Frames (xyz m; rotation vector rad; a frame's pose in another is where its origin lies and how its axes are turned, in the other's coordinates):
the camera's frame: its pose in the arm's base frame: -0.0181 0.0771 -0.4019 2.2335 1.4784 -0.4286
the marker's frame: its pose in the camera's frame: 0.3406 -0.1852 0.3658 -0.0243 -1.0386 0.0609
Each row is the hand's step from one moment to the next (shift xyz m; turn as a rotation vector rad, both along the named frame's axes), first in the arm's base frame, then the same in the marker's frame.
Working: the arm's base frame: its pose in the marker's frame: -0.8570 0.3551 0.1603 -1.5598 -0.8231 1.2803

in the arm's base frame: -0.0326 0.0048 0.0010 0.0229 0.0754 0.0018
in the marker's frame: -0.0089 -0.0310 0.0069 -0.0007 -0.0050 -0.0787
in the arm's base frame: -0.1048 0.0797 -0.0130 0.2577 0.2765 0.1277
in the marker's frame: -0.0164 -0.1258 -0.0374 -0.0796 0.1681 -0.3530
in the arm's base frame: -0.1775 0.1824 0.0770 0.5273 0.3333 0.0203
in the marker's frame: -0.1266 -0.2060 -0.1107 0.0843 0.3672 -0.4976
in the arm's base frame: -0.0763 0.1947 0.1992 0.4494 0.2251 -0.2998
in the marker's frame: -0.2223 -0.0893 -0.1613 0.3830 0.2578 -0.3596
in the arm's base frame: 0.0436 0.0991 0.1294 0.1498 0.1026 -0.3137
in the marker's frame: -0.1211 0.0360 -0.1118 0.3336 0.0254 -0.1394
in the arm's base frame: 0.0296 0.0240 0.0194 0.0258 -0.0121 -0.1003
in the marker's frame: -0.0133 0.0231 -0.0334 0.1041 0.0037 0.0052
